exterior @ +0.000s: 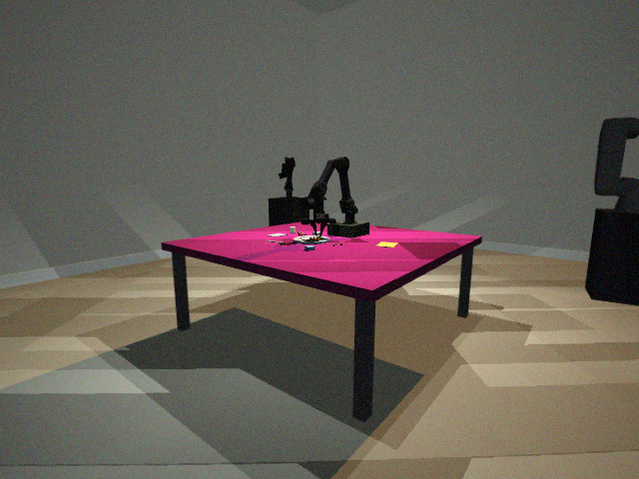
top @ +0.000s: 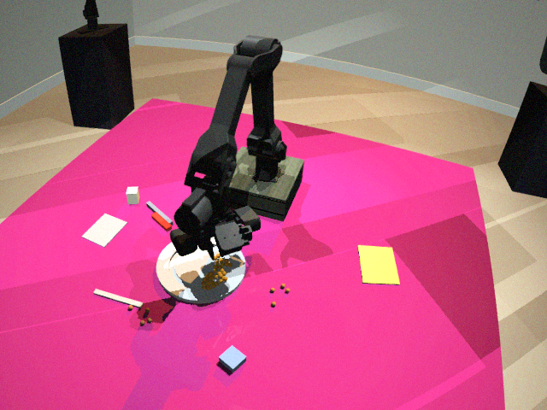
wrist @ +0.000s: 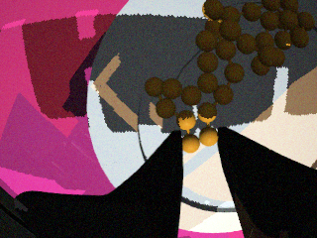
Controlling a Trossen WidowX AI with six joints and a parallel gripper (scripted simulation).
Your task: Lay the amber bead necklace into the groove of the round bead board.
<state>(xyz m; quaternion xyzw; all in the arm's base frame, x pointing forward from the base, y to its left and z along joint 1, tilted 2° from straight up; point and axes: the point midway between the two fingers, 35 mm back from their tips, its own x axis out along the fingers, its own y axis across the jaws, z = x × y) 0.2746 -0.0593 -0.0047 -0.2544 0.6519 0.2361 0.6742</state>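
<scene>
Now: gripper tip 2 cm short of the round bead board, 3 cm to the left of it and 1 cm above it. The rest, counted from my gripper tip: white block: 13 cm behind, 9 cm to the right, 1 cm below; red-handled tool: 11 cm behind, 18 cm to the right, 2 cm below; white strip: 16 cm ahead, 18 cm to the right, 2 cm below.
</scene>
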